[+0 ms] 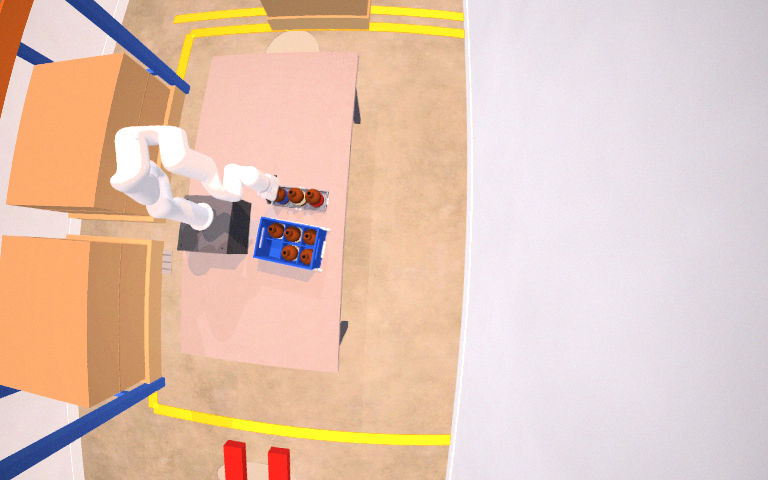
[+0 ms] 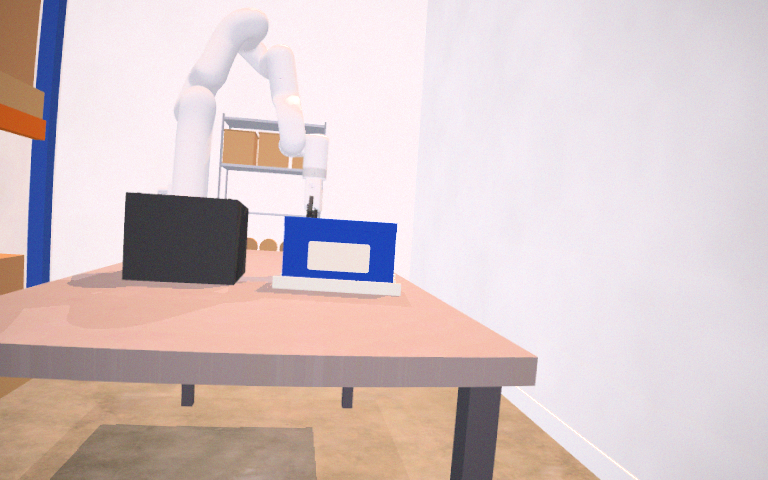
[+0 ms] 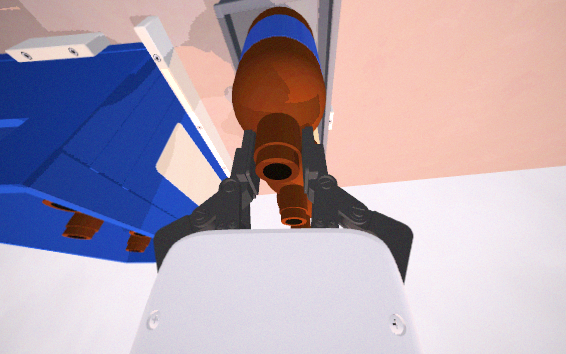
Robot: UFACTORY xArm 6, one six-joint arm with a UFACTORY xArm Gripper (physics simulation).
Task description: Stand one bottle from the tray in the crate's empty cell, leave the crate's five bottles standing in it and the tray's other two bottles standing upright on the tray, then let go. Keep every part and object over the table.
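Places are measured from the arm's base along level axes (x ahead, y left, z up), in metres.
Pixels of known places: gripper, fingertip midpoint: (image 1: pixel 277 192) (image 3: pixel 280 142); arm's base, origin of the base link: (image 1: pixel 201 216) (image 2: pixel 189 201).
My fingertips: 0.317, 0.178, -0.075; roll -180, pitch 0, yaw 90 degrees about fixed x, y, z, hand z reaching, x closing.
Note:
For each thing: its middle in the pictures, then the offset to it from my fingertips, as dx, dy, dz. Level surfaces: height alone.
- blue-labelled bottle, body centre: (image 3: pixel 279 95) (image 1: pixel 278 194) -0.013, +0.000, -0.040
- cream-labelled bottle, body centre: (image 3: pixel 292 161) (image 1: pixel 296 195) +0.076, +0.007, -0.040
- red-labelled bottle, body centre: (image 1: pixel 313 196) +0.160, +0.015, -0.040
- blue crate, body centre: (image 3: pixel 138 183) (image 2: pixel 340 253) (image 1: pixel 291 243) +0.104, -0.218, -0.035
- pink table, its level: dz -0.122
My gripper (image 3: pixel 280 142) hangs beside the tray's near end. Its fingers are shut on the blue-labelled bottle (image 3: pixel 280 85) (image 1: pixel 280 196) at the neck, with almost no gap on either side. That bottle is upright at the tray's end nearest the arm base; contact under its base is hidden. The tray (image 1: pixel 326 194) (image 3: pixel 332 55) also bears a cream-labelled bottle (image 1: pixel 295 195) and a red-labelled bottle (image 1: pixel 313 196), both upright. The blue crate (image 1: pixel 255 242) (image 3: pixel 45 80) (image 2: pixel 294 249) holds five standing bottles; its empty cell (image 1: pixel 275 249) is at the corner nearest the arm base and farthest from the tray.
The black arm pedestal (image 1: pixel 237 229) (image 2: pixel 181 237) stands beside the crate. The pink table (image 1: pixel 283 118) (image 2: pixel 283 316) has its long outer edge just beyond the crate and tray. Pale rails (image 2: pixel 334 285) (image 3: pixel 175 85) run along the crate's foot. Stacked cartons (image 1: pixel 62 133) stand behind the arm.

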